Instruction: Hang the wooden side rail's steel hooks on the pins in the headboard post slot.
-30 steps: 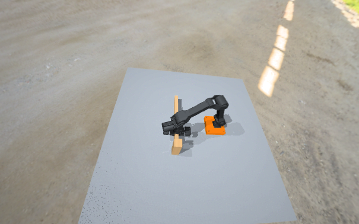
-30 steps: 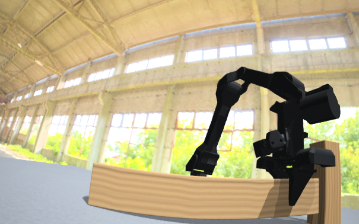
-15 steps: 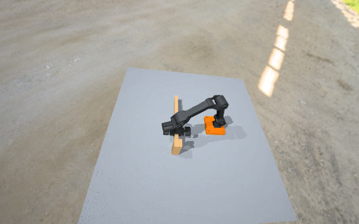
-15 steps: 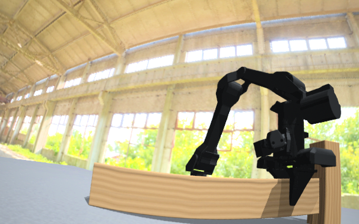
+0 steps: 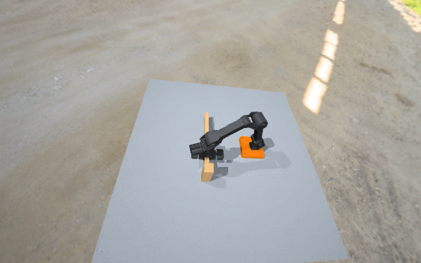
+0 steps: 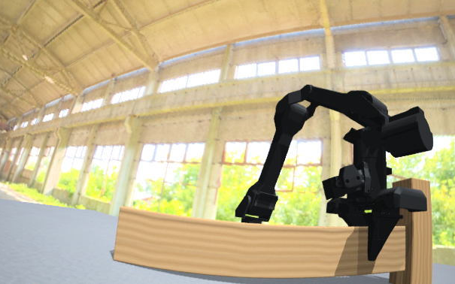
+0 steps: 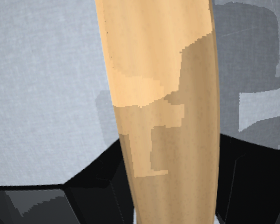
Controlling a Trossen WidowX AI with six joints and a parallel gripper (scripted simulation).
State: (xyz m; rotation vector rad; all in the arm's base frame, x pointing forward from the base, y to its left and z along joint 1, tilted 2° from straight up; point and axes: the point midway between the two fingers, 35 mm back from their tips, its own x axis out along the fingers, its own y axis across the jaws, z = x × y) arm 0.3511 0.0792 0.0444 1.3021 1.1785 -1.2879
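The headboard post is 1 cm ahead of my gripper tip, 10 cm to the left of it and 4 cm above it.
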